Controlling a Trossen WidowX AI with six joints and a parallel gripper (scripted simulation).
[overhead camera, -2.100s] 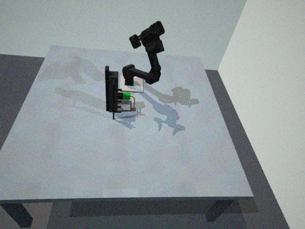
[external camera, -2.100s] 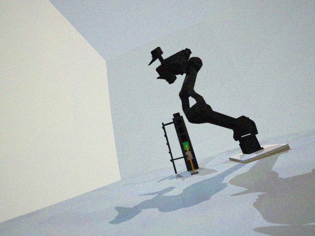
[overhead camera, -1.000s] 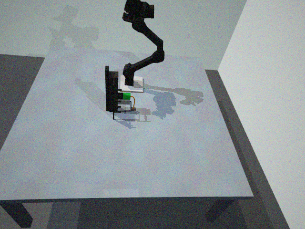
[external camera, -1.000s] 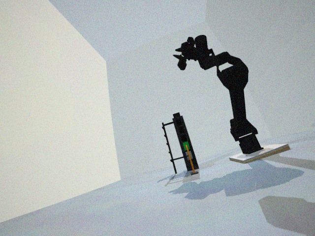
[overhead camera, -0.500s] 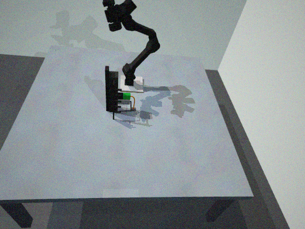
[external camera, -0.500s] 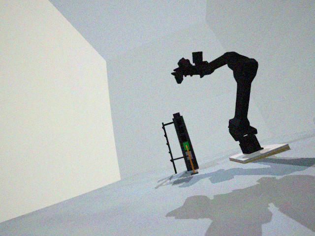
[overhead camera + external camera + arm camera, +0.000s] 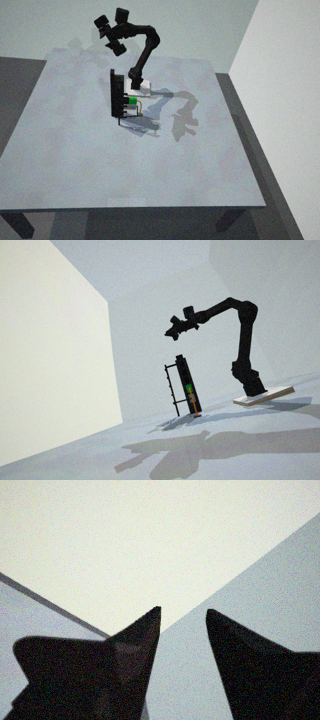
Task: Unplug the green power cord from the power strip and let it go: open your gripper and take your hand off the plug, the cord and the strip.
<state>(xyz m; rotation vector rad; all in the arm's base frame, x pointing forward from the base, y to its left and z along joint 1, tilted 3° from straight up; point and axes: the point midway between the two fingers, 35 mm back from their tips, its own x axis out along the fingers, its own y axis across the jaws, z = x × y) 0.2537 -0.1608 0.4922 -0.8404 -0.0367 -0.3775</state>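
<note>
My gripper tip is 4 cm past the green plug, 13 cm to the right of it and 38 cm above it.
</note>
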